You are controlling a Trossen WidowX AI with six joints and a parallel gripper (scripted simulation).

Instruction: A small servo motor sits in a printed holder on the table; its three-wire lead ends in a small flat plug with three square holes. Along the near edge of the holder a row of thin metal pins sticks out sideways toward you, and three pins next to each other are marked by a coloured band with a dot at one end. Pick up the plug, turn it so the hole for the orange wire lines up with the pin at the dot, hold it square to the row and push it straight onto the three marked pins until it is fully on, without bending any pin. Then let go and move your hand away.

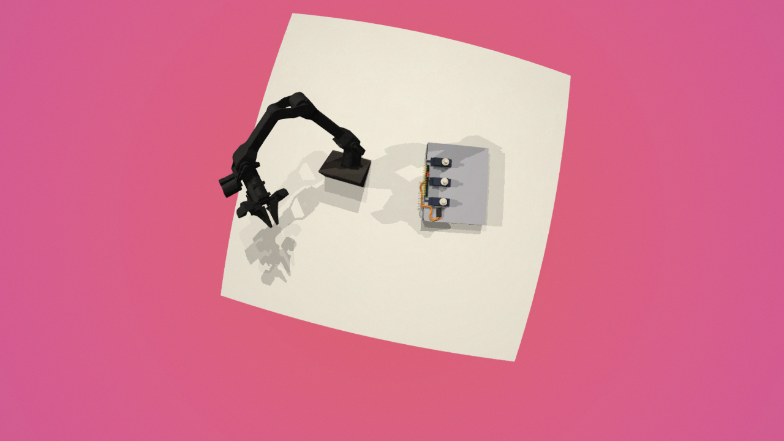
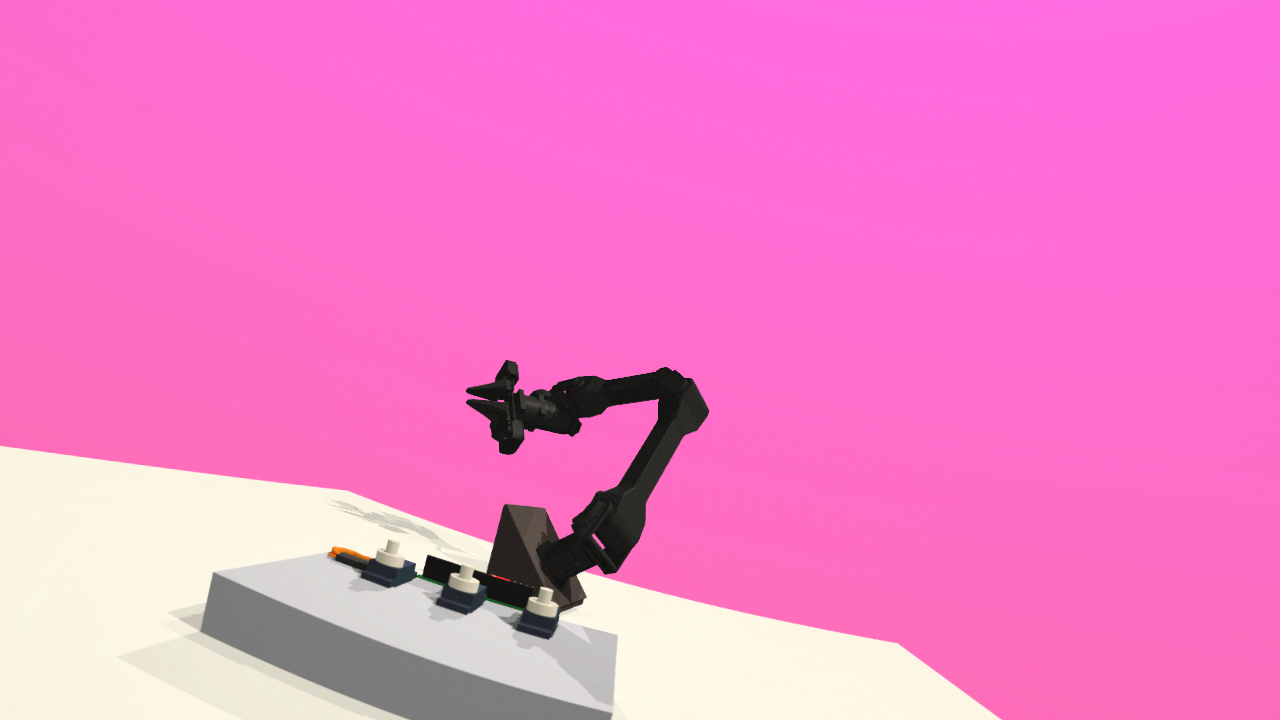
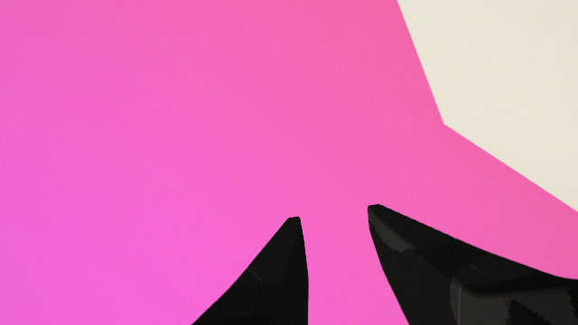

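Right now the grey holder is 63 cm ahead of my gripper tip, 25 cm to the left of it and 26 cm below it.
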